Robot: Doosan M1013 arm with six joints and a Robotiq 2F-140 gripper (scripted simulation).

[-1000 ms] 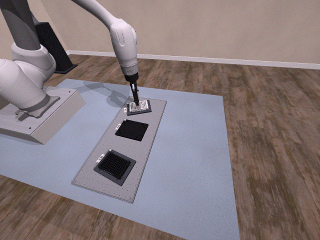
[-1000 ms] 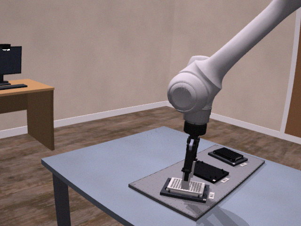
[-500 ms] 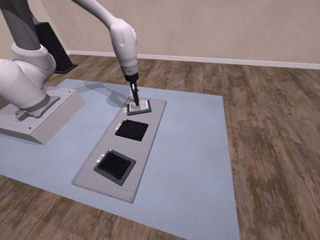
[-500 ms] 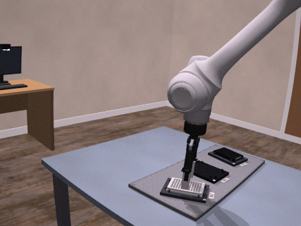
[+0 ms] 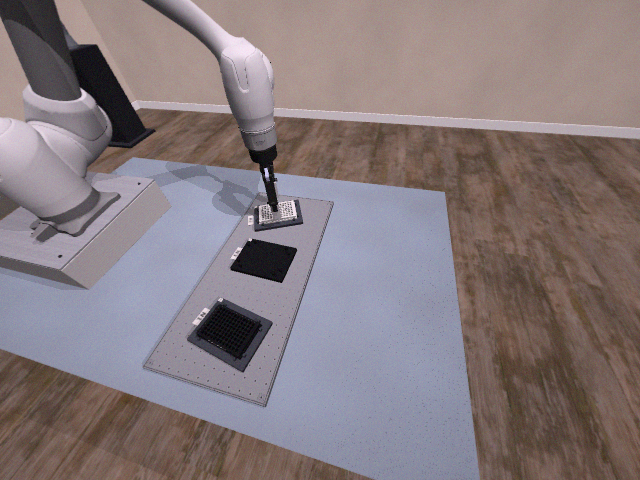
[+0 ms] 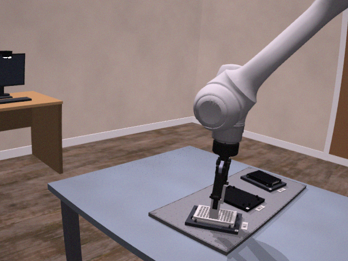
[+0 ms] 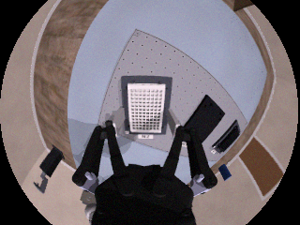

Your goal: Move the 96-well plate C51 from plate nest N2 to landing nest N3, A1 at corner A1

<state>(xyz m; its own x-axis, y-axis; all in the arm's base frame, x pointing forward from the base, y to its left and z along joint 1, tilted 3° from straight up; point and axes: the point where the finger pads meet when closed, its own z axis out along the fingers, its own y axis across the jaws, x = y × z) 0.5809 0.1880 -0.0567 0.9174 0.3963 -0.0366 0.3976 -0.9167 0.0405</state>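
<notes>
Right now the white 96-well plate C51 is 40 mm below my hand. The rest, counted from my hand: black landing nest N3: 190 mm to the right, 60 mm below, 20 mm ahead; then black 96-well plate C15: 410 mm to the right, 40 mm below, 20 mm ahead; then dark grey nest: 60 mm below.
</notes>
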